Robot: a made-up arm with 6 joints.
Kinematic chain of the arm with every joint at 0, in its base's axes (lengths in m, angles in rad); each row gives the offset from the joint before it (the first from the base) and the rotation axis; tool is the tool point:
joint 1: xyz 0 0 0.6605 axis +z
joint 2: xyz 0.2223 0 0 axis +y
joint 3: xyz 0 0 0.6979 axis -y
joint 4: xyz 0 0 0.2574 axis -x
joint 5: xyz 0.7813 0 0 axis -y
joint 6: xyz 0.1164 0 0 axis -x
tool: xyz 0 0 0
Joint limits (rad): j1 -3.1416..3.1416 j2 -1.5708..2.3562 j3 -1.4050..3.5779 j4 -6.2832..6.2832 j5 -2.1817..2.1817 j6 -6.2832..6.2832
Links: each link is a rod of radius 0.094 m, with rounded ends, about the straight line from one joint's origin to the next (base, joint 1, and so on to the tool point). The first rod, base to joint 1, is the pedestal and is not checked.
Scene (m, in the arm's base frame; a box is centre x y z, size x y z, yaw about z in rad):
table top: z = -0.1
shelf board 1: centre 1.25 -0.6 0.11 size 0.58 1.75 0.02 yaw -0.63
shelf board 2: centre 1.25 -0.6 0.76 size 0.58 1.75 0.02 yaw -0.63
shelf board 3: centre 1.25 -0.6 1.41 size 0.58 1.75 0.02 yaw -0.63
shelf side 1: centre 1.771 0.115 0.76 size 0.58 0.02 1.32 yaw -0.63
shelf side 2: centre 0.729 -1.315 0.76 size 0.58 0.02 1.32 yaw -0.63
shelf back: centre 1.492 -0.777 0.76 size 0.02 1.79 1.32 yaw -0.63
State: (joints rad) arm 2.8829 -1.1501 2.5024 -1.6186 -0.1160 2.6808
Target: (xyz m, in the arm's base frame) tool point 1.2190 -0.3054 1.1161
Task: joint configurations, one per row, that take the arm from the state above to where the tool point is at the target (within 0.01 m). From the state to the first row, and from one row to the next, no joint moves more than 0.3 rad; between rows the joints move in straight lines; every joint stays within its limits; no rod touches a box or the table.
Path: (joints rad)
1: 2.9476 -0.9988 2.5459 -1.8466 -0.1612 2.6035
2: 3.0122 -0.8475 2.5894 -2.0746 -0.2064 2.5262
3: 3.0769 -0.6962 2.6328 -2.3026 -0.2516 2.4489
4: 3.1416 -0.5449 2.6763 -2.5306 -0.2968 2.3716
5: 3.0457 -0.5825 2.6061 -2.2628 -0.2462 2.6288
6: 2.9498 -0.6201 2.5358 -1.9950 -0.1955 2.8861
7: 2.8539 -0.6577 2.4656 -1.7272 -0.1448 3.1434
8: 2.8795 -0.7777 2.2038 -1.6720 -0.1206 2.9121
9: 2.9050 -0.8976 1.9421 -1.6168 -0.0965 2.6808

